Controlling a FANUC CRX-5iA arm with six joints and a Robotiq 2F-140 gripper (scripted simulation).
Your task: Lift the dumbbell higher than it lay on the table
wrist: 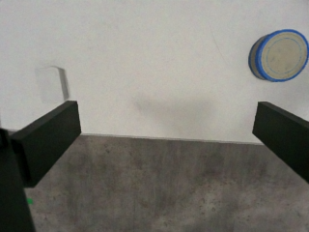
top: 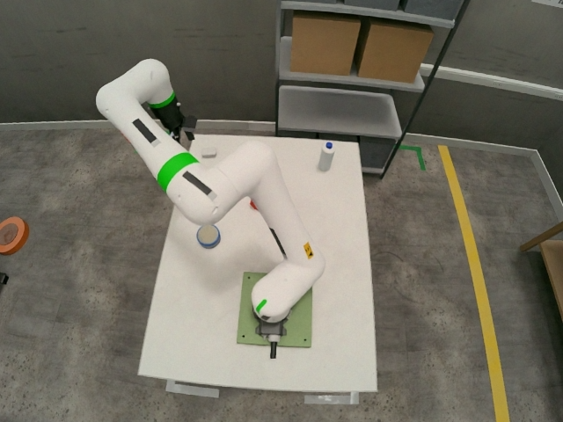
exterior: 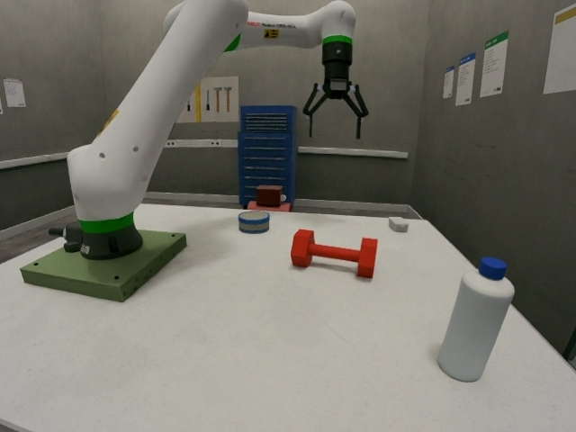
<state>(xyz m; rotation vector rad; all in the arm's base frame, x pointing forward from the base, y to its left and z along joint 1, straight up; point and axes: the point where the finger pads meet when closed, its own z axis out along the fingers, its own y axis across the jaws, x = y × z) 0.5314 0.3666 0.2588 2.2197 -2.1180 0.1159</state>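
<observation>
Right now the red dumbbell is 1 cm ahead of my hand, 30 cm to the right of it and 26 cm below it. From my hand the other things lie so: white block: 23 cm ahead, 1 cm to the left, 28 cm below; blue-and-white round tin: 24 cm behind, 7 cm to the right, 27 cm below.
</observation>
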